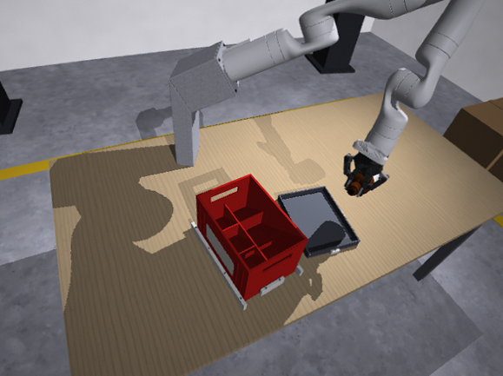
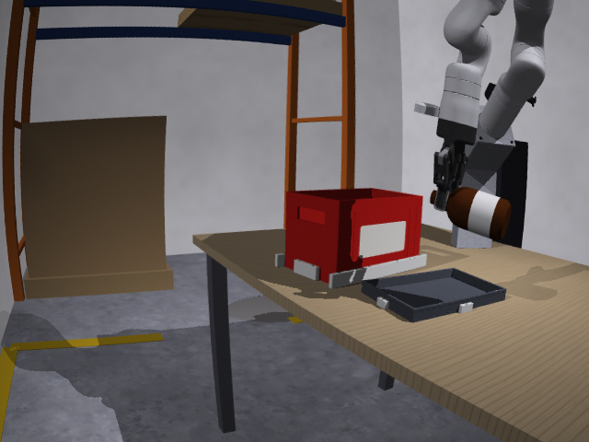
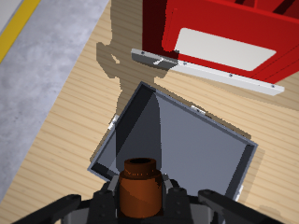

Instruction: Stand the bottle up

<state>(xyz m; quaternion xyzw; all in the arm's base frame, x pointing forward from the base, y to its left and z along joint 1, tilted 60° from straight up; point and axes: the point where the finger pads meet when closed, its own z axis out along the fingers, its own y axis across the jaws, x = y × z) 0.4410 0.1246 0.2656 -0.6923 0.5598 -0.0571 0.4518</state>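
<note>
Now: hand 4 cm to the right of the brown bottle, 3 cm past it and 1 cm above it. The rest, counted from my hand: dark grey tray 19 cm below, 5 cm to the right, 4 cm behind; red crate 33 cm to the right, 12 cm below, 2 cm ahead.
</note>
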